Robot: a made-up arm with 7 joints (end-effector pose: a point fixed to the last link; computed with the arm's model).
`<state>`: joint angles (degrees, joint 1 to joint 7).
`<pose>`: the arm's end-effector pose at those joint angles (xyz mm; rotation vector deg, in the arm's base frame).
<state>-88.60 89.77 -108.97 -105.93 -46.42 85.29 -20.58</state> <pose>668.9 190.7 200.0 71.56 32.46 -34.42</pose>
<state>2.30 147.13 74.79 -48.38 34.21 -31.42 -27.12</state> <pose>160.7 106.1 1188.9 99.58 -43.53 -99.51</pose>
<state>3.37 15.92 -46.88 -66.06 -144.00 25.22 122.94</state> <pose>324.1 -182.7 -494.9 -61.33 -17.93 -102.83</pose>
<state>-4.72 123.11 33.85 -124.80 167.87 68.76 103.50</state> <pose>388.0 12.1 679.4 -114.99 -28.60 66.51</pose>
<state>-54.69 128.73 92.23 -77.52 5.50 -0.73 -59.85</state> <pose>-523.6 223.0 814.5 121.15 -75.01 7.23</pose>
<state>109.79 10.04 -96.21 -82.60 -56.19 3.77 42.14</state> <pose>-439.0 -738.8 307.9 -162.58 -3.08 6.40</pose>
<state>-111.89 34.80 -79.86 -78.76 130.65 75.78 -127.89</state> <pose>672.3 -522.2 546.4 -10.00 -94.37 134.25</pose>
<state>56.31 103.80 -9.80 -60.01 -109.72 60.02 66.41</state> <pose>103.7 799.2 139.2 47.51 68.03 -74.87</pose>
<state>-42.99 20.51 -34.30 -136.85 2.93 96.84 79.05</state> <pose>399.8 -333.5 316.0 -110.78 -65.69 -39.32</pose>
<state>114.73 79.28 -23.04 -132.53 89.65 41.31 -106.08</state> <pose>-408.2 85.0 86.9 -154.93 52.26 -40.90</pose>
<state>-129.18 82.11 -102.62 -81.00 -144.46 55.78 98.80</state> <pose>680.0 73.3 801.8 124.26 -3.86 -113.97</pose>
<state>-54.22 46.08 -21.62 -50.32 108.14 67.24 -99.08</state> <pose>907.2 200.6 232.3 -73.92 12.50 -120.04</pose>
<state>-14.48 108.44 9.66 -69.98 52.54 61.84 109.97</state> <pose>490.2 533.6 664.2 -48.47 -144.26 12.81</pose>
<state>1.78 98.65 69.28 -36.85 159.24 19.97 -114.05</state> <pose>123.8 789.4 703.2 10.14 -95.10 -71.88</pose>
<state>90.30 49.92 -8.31 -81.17 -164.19 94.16 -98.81</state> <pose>-566.8 337.2 -93.7 -123.13 -96.15 -14.51</pose>
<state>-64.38 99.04 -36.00 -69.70 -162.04 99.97 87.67</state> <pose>584.2 478.9 682.0 156.74 -16.55 -86.81</pose>
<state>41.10 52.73 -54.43 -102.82 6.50 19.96 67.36</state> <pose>-166.1 24.9 -380.3 -108.60 -14.88 15.34</pose>
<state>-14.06 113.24 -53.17 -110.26 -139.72 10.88 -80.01</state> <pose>454.4 438.5 107.7 -110.51 -58.81 -17.47</pose>
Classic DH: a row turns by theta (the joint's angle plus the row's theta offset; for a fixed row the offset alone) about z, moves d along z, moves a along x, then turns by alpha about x. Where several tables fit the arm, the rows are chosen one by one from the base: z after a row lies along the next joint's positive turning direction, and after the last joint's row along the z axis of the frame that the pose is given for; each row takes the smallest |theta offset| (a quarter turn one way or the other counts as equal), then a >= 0, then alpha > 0; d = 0 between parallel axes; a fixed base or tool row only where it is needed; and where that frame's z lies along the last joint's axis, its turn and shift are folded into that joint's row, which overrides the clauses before.
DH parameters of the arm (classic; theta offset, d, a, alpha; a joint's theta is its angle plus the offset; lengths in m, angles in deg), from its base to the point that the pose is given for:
base (fixed): 0 0.3398 0.0235 -70
joint 1: 90 -0.0512 0.021 90
joint 2: 70 -0.0005 -0.022 -90
joint 3: -90 -0.4586 0.0731 -90
joint 4: 0 -0.0028 -0.062 90
joint 5: 0 -0.4774 0.0098 -90
joint 6: 0 -0.0126 -0.0145 90
joint 7: 0 -0.0048 -0.003 -90
tool (fixed): 0 0.0113 0 0

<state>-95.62 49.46 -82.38 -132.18 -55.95 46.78 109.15</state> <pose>460.7 -387.2 305.8 69.38 41.76 157.09</pose>
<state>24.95 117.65 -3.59 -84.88 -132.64 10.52 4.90</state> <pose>517.5 555.6 300.6 109.87 129.60 -47.23</pose>
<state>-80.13 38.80 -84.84 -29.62 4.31 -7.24 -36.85</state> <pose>984.2 29.1 192.2 33.44 41.61 -103.02</pose>
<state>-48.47 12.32 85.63 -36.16 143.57 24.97 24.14</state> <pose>733.4 312.0 -172.6 24.36 51.93 -37.47</pose>
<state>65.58 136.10 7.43 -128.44 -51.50 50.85 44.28</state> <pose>325.7 259.9 24.9 2.25 43.53 -103.42</pose>
